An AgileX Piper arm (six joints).
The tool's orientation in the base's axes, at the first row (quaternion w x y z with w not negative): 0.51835, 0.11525, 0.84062, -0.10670
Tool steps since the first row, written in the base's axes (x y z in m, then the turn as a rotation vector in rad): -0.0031, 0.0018, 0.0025, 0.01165, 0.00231, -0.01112; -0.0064, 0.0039, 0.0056, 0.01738, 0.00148, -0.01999; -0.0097, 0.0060, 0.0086, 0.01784, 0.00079, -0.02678; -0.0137, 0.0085, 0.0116, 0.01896, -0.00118, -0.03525; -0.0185, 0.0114, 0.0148, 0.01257, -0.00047, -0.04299; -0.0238, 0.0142, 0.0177, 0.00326, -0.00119, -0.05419; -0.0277, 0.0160, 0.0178, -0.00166, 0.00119, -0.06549; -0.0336, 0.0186, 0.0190, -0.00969, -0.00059, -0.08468; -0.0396, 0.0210, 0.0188, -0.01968, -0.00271, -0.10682; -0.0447, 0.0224, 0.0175, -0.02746, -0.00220, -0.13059; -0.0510, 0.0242, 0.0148, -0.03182, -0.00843, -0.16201
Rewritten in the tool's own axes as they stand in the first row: -0.0007, 0.0006, -0.0043, 0.00508, 0.00641, 0.01407; -0.0019, 0.0014, -0.0090, 0.01046, 0.00789, 0.02307; -0.0030, 0.0022, -0.0138, 0.01628, 0.00779, 0.02665; -0.0037, 0.0032, -0.0192, 0.02322, 0.00676, 0.03191; -0.0042, 0.0043, -0.0256, 0.03300, 0.00595, 0.02970; -0.0043, 0.0052, -0.0322, 0.04704, 0.00311, 0.02695; -0.0025, 0.0057, -0.0361, 0.05951, 0.00455, 0.02704; -0.0008, 0.0063, -0.0424, 0.08006, 0.00156, 0.02922; 0.0022, 0.0068, -0.0481, 0.10407, -0.00217, 0.03113; 0.0057, 0.0066, -0.0522, 0.12881, -0.00263, 0.03484; 0.0110, 0.0066, -0.0569, 0.15835, -0.00799, 0.04683
